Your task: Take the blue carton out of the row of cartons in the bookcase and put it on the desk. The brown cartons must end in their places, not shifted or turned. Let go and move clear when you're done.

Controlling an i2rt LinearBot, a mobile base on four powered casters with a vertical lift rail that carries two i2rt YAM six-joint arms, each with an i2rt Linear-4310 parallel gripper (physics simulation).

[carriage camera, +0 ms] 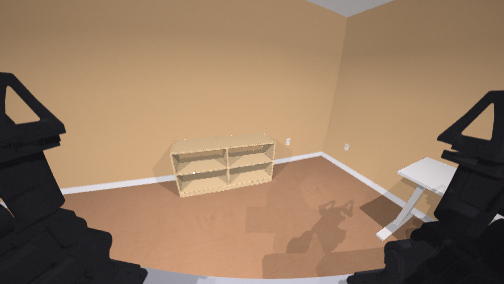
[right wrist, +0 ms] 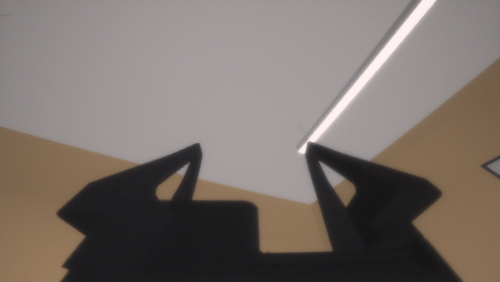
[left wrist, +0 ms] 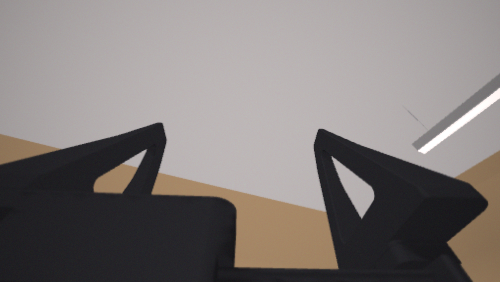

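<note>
A light wooden bookcase (carriage camera: 223, 143) with four compartments stands far off against the back wall, in the middle of the carriage view. No blue or brown carton can be made out in it. The white desk (carriage camera: 426, 171) stands at the right of the carriage view, partly hidden behind the right arm. My left gripper (left wrist: 240, 134) is open and empty, its fingers wide apart and pointing up at the ceiling. My right gripper (right wrist: 253, 148) is also open and empty, pointing up at the ceiling. Both are far from the bookcase.
Brown floor (carriage camera: 200, 225) stretches between the base and the bookcase, with the robot's shadow on it. The desk's slanted white leg and foot (carriage camera: 384, 233) reach down to the floor at the right. Tan walls meet in a corner behind, right of the bookcase.
</note>
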